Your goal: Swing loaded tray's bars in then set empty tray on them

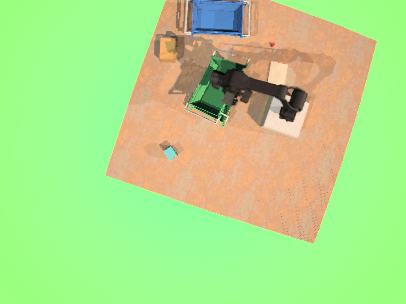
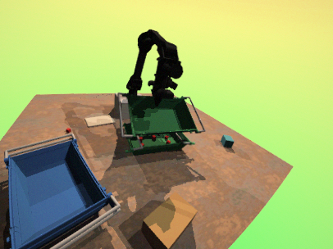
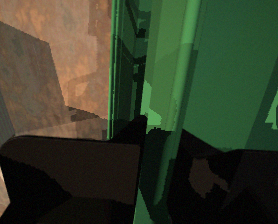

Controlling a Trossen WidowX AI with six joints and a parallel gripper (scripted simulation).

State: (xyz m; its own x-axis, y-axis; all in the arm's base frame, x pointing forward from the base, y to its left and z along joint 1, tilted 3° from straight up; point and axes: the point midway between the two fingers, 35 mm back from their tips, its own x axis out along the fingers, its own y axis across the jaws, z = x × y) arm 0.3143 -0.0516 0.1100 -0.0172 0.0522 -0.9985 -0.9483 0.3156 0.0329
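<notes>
Right now my gripper tip is 8 cm short of the green tray, 3 cm to the left of it and 1 cm above it. The rest, counted from my gripper tip: beige flat plate 27 cm behind, 18 cm to the right, 18 cm below; orange box 37 cm ahead, 22 cm to the right, 15 cm below; red block 36 cm to the right, 21 cm behind, 17 cm below.
</notes>
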